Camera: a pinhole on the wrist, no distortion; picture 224 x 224 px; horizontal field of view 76.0 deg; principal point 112.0 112.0 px. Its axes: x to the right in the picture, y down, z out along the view. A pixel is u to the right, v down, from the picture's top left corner.
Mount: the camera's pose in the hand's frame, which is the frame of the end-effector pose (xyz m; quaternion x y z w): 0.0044 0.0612 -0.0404 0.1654 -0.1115 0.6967 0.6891
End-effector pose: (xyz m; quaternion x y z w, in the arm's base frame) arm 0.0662 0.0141 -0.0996 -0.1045 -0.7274 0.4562 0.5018
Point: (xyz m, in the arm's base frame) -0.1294 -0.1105 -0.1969
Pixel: 174.7 151.5
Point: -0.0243 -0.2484 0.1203
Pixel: 20.8 115.4
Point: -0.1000 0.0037 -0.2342
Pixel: outside the picture
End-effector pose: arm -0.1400 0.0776 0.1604 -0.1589 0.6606 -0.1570 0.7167
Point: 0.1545 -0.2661 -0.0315
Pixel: 64.6 6.9
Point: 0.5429 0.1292 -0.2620
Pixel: 215.8 25.9
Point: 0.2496 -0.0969 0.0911
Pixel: 110.1 72.7
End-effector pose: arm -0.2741 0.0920 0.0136 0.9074 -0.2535 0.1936 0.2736
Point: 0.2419 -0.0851 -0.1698
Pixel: 77.9 15.8
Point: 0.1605 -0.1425 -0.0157
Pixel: outside the picture
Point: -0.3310 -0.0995 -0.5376
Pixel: 142.3 189.4
